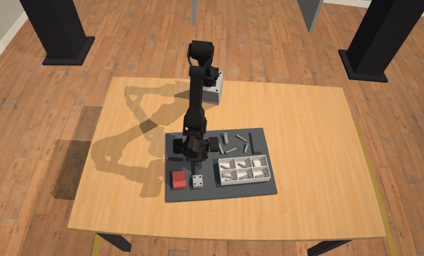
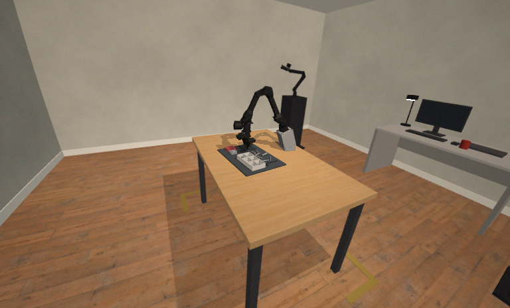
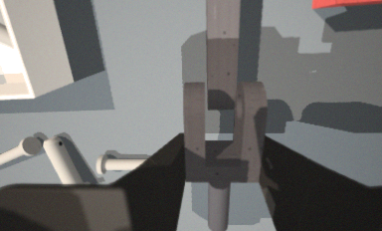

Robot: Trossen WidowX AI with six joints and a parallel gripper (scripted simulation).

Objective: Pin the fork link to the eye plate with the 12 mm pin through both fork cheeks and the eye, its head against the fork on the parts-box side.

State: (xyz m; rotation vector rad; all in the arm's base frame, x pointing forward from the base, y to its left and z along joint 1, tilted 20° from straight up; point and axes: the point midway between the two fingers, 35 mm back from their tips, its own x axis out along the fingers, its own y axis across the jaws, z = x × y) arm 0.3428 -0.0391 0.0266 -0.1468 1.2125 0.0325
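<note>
My gripper is now 4 cm short of the dark eye plate bar and 5 cm above it. Also, from my hand: pale pin: 5 cm behind, 11 cm to the left, 6 cm below; then light grey block: 12 cm ahead, 1 cm to the left, 5 cm below; then red block: 11 cm ahead, 7 cm to the right, 6 cm below.
</note>
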